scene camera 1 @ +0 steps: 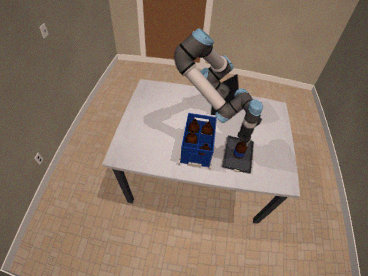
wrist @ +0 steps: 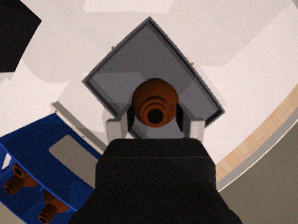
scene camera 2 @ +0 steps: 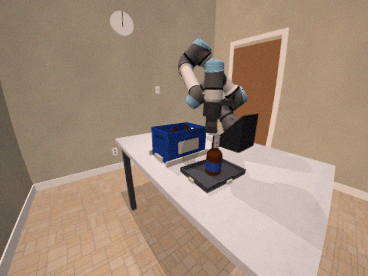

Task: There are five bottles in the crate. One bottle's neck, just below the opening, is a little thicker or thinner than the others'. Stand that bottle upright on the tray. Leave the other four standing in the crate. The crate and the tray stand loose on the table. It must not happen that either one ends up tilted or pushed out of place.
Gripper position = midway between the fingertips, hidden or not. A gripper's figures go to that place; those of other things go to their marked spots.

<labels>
My gripper (wrist: pixel 155 112) is 17 cm from the lens. A dark tray (wrist: pixel 147 52) is 30 cm from the lens. A bottle (wrist: pixel 152 99) is 16 cm from the lens. The marked spots on the bottle and the dark tray are 16 cm apart.
</labels>
